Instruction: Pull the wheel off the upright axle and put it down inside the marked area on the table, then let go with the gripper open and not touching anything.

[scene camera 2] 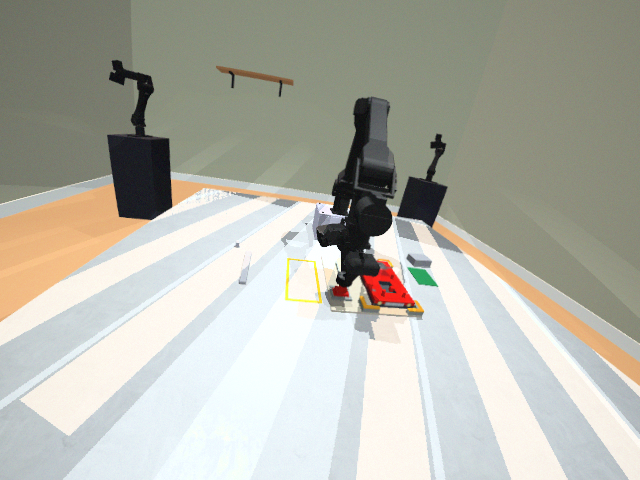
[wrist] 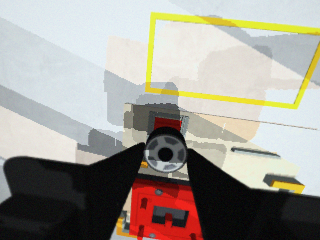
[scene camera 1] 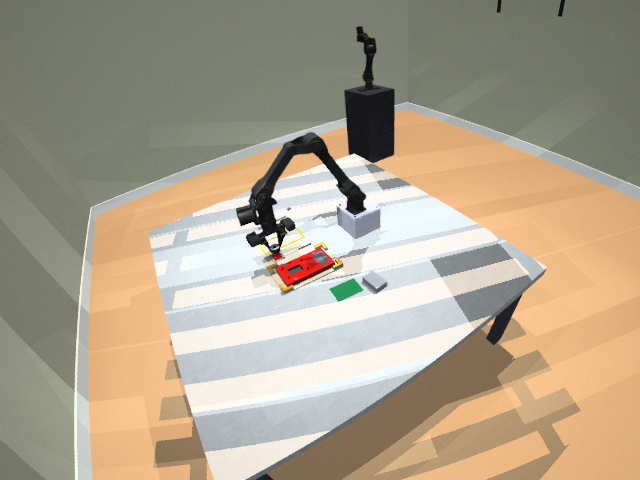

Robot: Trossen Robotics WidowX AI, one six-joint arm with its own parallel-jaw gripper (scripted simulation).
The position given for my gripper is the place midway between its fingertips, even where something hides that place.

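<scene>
My gripper (scene camera 2: 345, 278) (wrist: 165, 149) (scene camera 1: 275, 248) is visible. I also see a wheel (wrist: 163, 137), as well as a red car body (scene camera 2: 385, 290) (scene camera 1: 313, 263).
</scene>
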